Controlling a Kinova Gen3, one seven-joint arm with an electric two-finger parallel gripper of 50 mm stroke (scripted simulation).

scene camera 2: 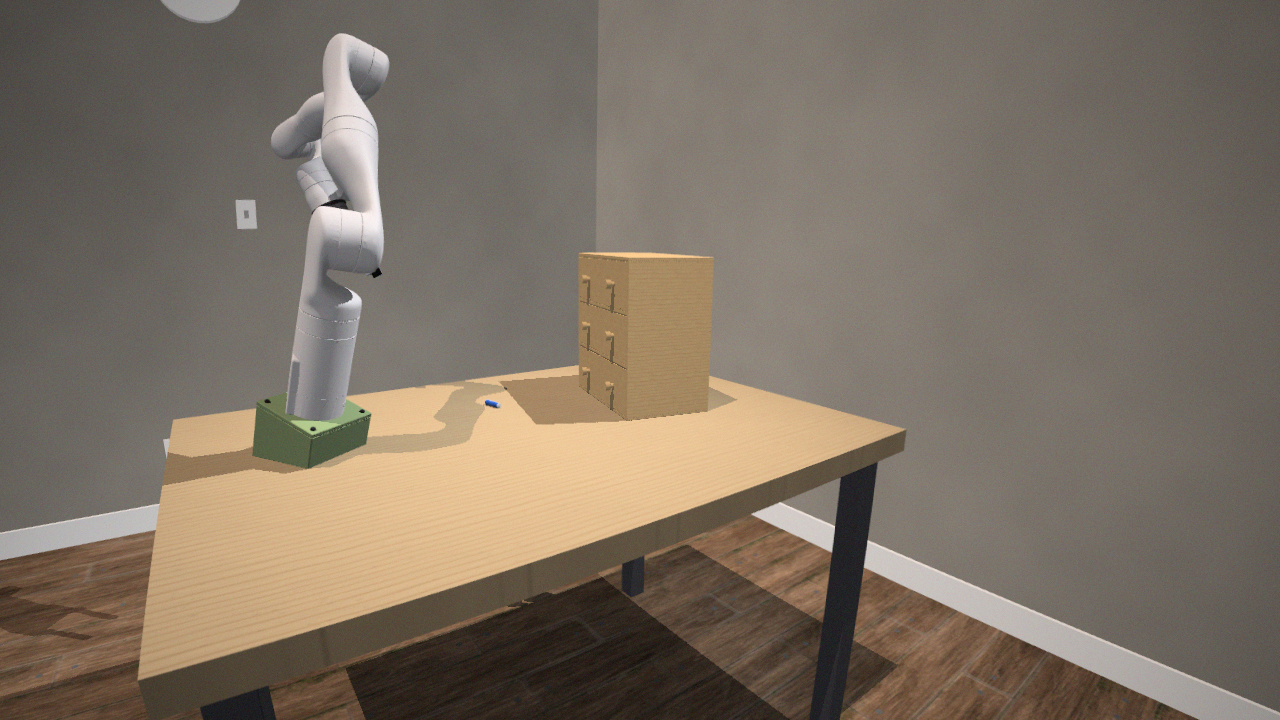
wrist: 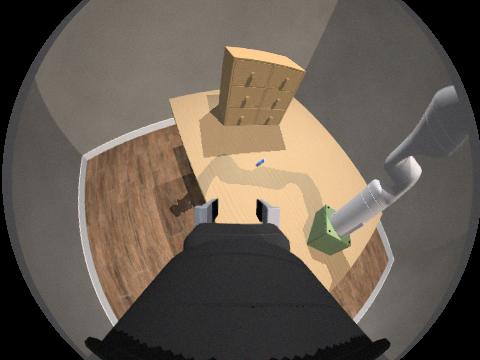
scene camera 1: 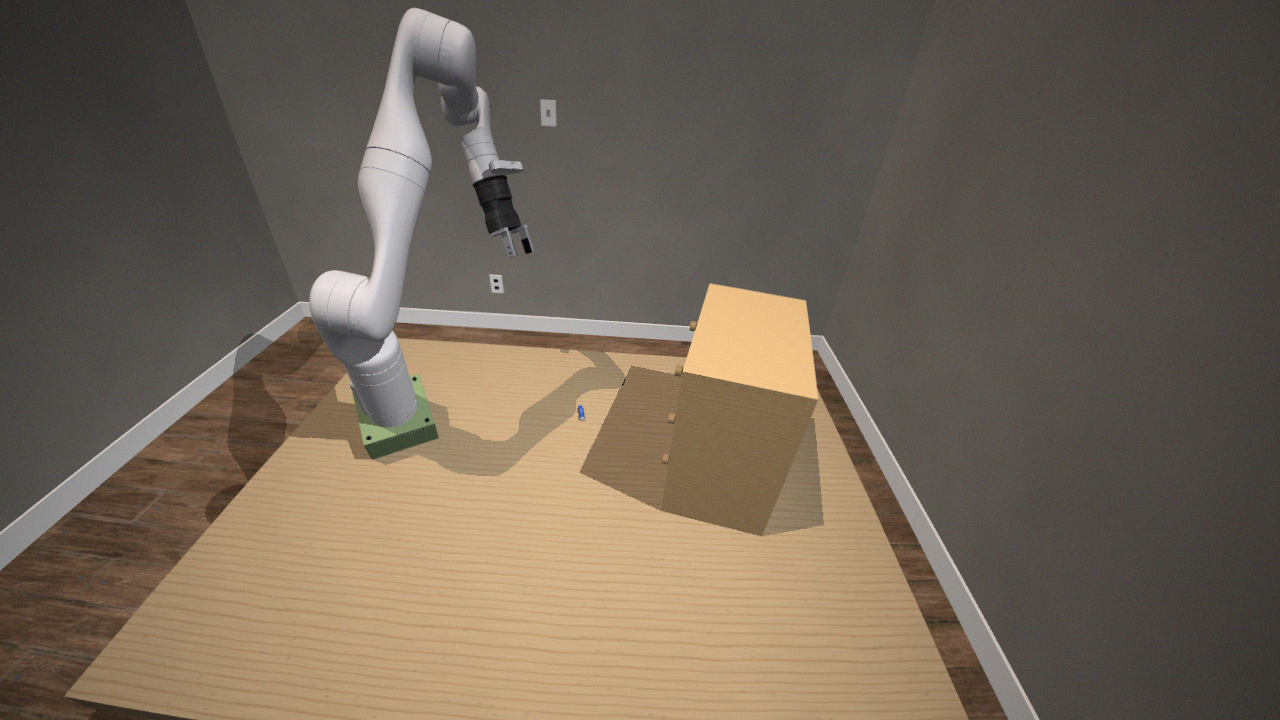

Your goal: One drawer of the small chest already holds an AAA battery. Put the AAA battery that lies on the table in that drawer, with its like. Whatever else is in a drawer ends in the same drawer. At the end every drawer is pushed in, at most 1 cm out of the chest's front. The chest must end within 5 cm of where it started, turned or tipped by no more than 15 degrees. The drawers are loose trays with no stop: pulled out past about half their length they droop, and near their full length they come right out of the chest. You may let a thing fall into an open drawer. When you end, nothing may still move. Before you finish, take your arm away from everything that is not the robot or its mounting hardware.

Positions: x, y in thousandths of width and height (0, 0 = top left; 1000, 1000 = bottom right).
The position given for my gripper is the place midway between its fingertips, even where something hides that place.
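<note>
You've got my gripper at (scene camera 1: 407, 353), and the gripper's there at (wrist: 495, 574) too. As for the wooden chest, that's at (scene camera 1: 585, 542), and you'll also find the chest at (scene camera 2: 523, 413) and (wrist: 482, 151).
</note>
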